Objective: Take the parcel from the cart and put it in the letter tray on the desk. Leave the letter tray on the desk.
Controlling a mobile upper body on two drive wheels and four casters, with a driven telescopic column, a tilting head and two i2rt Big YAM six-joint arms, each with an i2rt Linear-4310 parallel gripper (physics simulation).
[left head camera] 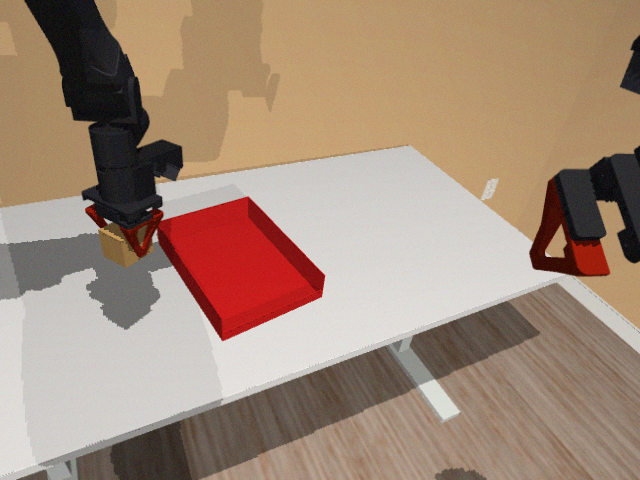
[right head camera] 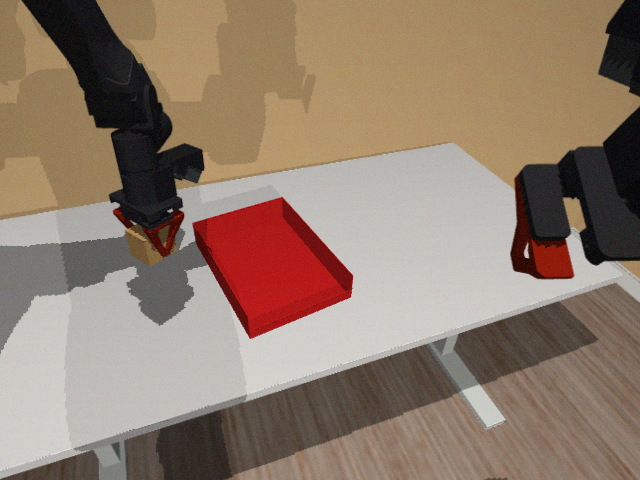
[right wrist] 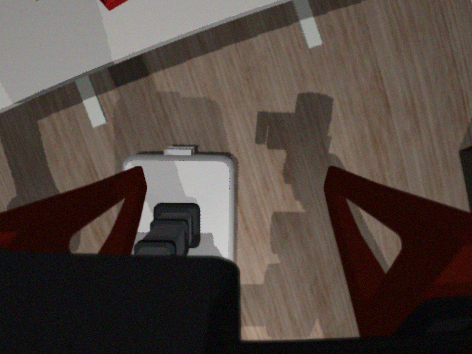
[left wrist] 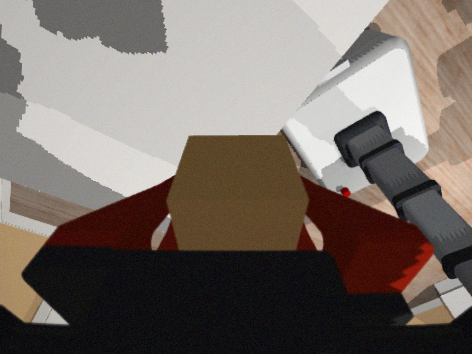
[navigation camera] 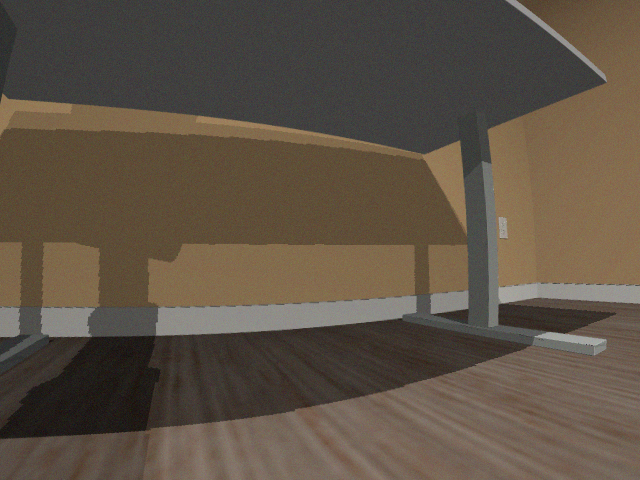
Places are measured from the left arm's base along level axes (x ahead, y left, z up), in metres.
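Pixels of known places: left gripper, between the fingertips: (left head camera: 130, 249) (right head camera: 156, 249) (left wrist: 236, 177); right gripper, between the fingertips: (left head camera: 589, 259) (right head camera: 579, 260) (right wrist: 235, 176).
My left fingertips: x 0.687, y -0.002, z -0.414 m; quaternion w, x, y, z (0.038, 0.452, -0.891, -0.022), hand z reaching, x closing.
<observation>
Ahead of a thing's pixels: the offset from my left fingertips to its top centre. "spot": to the spot under its first point. Level surfaces: height alone.
The tan box-shaped parcel {0.002 m back, 0.002 m left, 0.048 m up} (left head camera: 112, 248) (right head camera: 138, 246) (left wrist: 237, 170) is between the fingers of my left gripper (left head camera: 123, 241) (right head camera: 150, 241) (left wrist: 236, 177), which is shut on it. It hangs above the desk {0.273 m down} (left head camera: 361, 222) (right head camera: 398, 222) (left wrist: 225, 75) (right wrist: 50, 50), left of the tray in both head views. The red letter tray {0.249 m ahead, 0.158 m right, 0.203 m down} (left head camera: 237, 258) (right head camera: 271, 258) lies on the desk, its inside bare; a corner of the tray (right wrist: 112, 3) shows in the right wrist view. My right gripper (left head camera: 567, 264) (right head camera: 538, 268) (right wrist: 235, 176) is open and empty, well right of the tray. The cart does not show.
A wall (left head camera: 336, 77) (right head camera: 372, 77) stands behind the desk. The desk's front edge runs across both head views. A desk leg {spot: 0.535 m ahead, 0.777 m right, 0.684 m down} (navigation camera: 480, 232) stands under the desktop. My white base (left wrist: 395, 90) (right wrist: 210, 180) and grey column (left wrist: 415, 185) show in the wrist views.
</observation>
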